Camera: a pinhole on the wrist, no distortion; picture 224 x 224 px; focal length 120.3 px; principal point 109.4 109.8 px. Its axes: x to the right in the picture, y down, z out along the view. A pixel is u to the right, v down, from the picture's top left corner.
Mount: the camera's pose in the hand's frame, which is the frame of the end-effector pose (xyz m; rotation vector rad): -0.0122 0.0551 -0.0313 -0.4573 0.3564 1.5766
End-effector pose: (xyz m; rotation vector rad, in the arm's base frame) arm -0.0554 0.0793 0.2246 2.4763 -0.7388 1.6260
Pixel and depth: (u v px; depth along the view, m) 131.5 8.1 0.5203
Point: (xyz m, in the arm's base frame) 0.2149 -0.5527 0.3181
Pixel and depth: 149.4 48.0 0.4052
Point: 0.0499 -0.4008 0.1833
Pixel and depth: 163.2 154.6 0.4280
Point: -0.1066 -0.2988 -0.1390
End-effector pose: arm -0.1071 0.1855 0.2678 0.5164 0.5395 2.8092
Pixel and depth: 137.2 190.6 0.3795
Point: 0.2065 -0.0986 0.5105
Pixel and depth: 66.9 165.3 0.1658
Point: 0.0226 0.1264 0.3905
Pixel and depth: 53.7 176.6 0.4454
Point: 0.3099 0.1692 0.6021
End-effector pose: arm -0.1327 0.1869 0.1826 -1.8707 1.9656 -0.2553
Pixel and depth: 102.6 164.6 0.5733
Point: -0.2010 0.5889 -0.3053
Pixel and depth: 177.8 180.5 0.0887
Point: -0.2511 0.2718 0.1217
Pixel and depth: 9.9 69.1 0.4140
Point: 0.1030 0.1540 -0.2756
